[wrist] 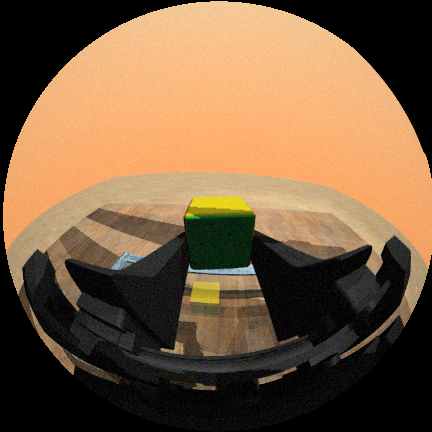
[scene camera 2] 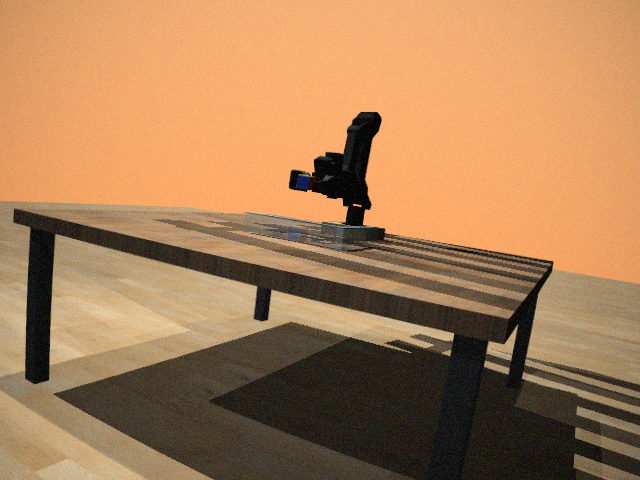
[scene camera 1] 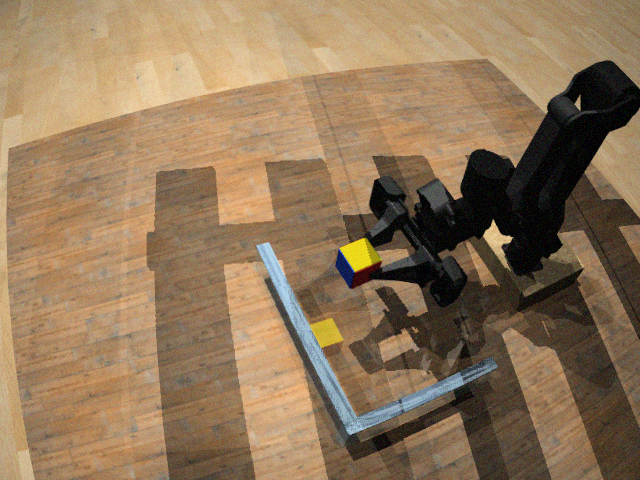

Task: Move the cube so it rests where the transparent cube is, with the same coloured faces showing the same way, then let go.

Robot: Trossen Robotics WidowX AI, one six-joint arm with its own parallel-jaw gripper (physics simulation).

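Frame: origin at the arm's base, x up, y left, z back, level; centimetres.
Where they show: gripper, fingertip midpoint: (wrist: 218, 236) (scene camera 2: 306, 183) (scene camera 1: 361, 263); arm's base, origin of the base link: (scene camera 2: 354, 225) (scene camera 1: 522, 257).
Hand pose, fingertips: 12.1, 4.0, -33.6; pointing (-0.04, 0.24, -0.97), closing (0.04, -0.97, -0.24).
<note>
Each offset is from my fingertips to the top centre of the thing, as dx, dy, dz.
The solid cube @(+2.4, +0.1, -0.4) (scene camera 1: 358, 262) (scene camera 2: 303, 182) (wrist: 220, 240) is held in the air, well above the table. Its top is yellow; scene camera 1 also shows a blue and a red face, and the wrist view a dark green face towards the camera. My gripper (scene camera 1: 373, 257) (scene camera 2: 306, 181) (wrist: 218, 236) is shut on it, one finger on each side. The transparent cube @(-12.3, +2.2, -3.8) (scene camera 1: 326, 332) (scene camera 2: 294, 234) (wrist: 205, 295) is on the table, yellow side up, beside the long pale wall. It is lower than the held cube, and shows faint blue in scene camera 2.
Two pale, see-through walls (scene camera 1: 300, 317) (scene camera 2: 279, 222) meet in an L on the wooden table (scene camera 1: 77, 206) (scene camera 2: 155, 253). The short wall (scene camera 1: 429, 392) runs towards the arm's side. The arm's base block (scene camera 1: 550, 281) (scene camera 2: 373, 233) stands behind. Dark shadows cross the table top.
</note>
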